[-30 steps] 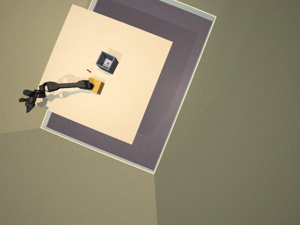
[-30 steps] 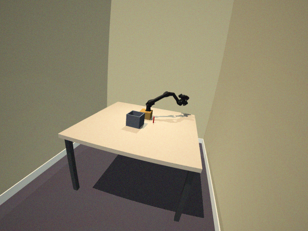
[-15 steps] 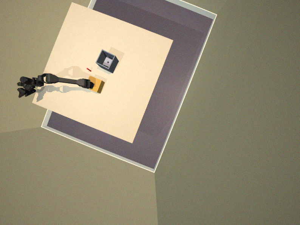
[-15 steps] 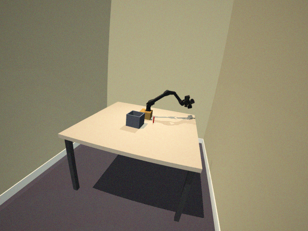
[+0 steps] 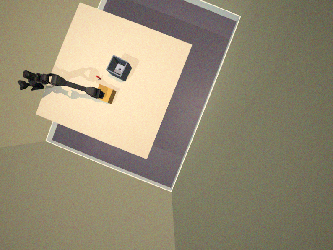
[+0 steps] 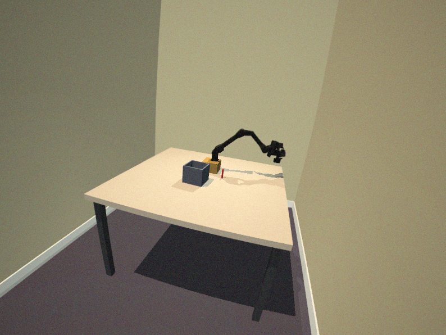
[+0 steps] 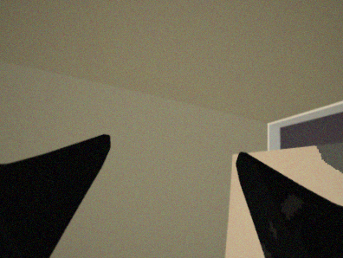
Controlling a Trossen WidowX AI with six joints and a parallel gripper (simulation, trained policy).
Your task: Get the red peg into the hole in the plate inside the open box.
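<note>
Now: the red peg 38 cm ahead of my gripper tip, 48 cm to the right of it and 17 cm below it. Also, from my gripper tip: grey plate 54 cm ahead, 66 cm to the right, 16 cm below.
</note>
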